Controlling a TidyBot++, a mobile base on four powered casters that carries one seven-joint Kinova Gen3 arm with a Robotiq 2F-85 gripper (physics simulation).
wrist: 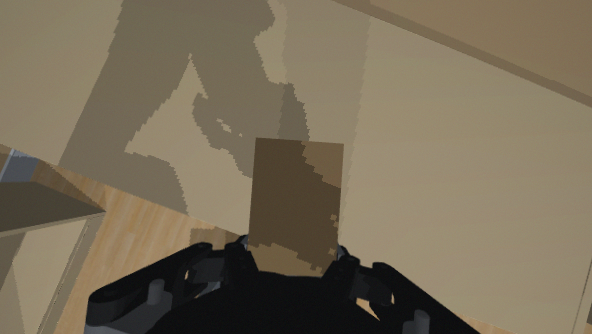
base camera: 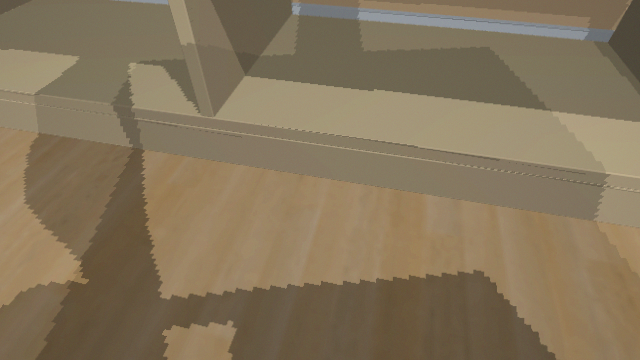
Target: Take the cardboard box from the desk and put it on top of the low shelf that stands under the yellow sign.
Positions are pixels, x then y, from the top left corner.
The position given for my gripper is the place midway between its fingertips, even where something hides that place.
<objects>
my gripper: wrist 292, 245; not seen in the base camera view (out of frame)
brown cardboard box: wrist 295, 203; not seen in the base camera view (out of frame)
</objects>
